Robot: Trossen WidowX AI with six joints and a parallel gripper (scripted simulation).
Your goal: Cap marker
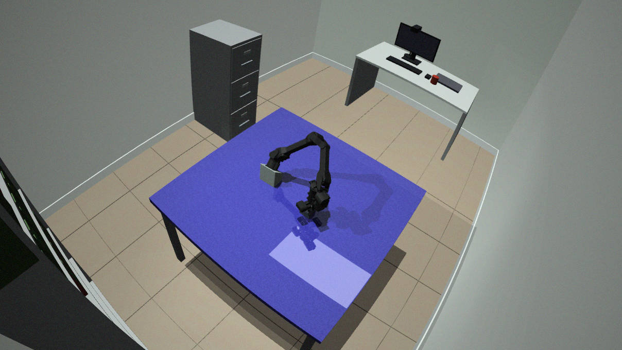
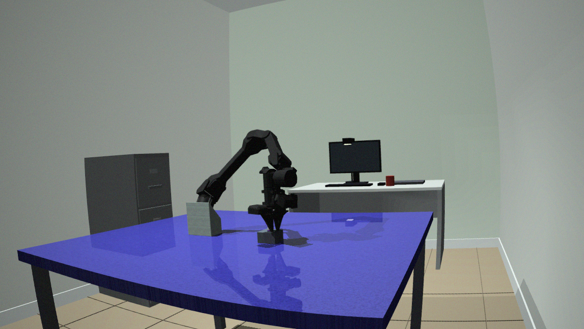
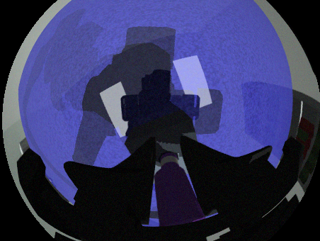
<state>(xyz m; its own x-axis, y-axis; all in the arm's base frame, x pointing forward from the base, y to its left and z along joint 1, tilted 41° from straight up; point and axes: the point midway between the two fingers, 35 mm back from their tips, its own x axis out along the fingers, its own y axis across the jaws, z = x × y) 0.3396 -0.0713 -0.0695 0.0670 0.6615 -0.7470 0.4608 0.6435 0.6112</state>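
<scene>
The magenta marker cap lies 5 cm above my gripper tip, 2 cm behind it and 1 cm to the left of it. From my gripper tip the other things lie so: dark grey holder block: 2 cm below, 2 cm behind, 1 cm to the left.
</scene>
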